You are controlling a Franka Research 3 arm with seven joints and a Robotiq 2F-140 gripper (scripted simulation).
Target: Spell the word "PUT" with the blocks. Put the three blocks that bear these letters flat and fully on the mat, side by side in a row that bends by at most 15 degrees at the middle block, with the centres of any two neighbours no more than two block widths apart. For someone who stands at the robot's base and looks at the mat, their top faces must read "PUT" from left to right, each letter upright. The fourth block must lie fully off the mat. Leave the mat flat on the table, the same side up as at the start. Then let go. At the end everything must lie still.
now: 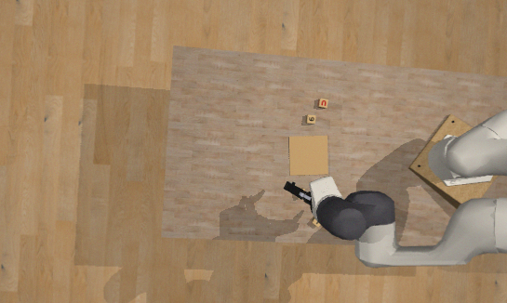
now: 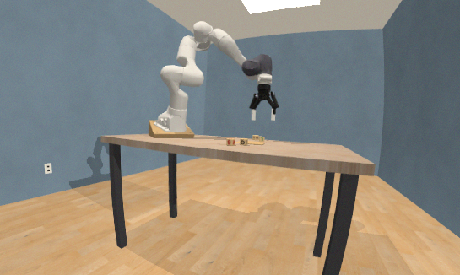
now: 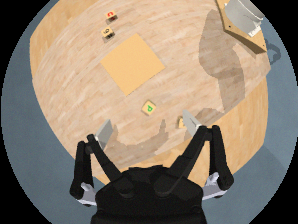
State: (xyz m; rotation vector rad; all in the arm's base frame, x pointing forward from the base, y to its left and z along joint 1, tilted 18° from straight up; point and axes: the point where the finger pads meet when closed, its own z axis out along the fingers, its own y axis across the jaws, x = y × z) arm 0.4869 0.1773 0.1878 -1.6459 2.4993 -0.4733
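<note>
Now: the green P block 1 cm to the left of my hand and 12 cm below it. Round my hand: T block: 7 cm behind, 10 cm to the left, 12 cm below; then block marked 6: 2 cm behind, 26 cm to the right, 12 cm below; then tan mat: 3 cm behind, 13 cm to the right, 13 cm below.
</note>
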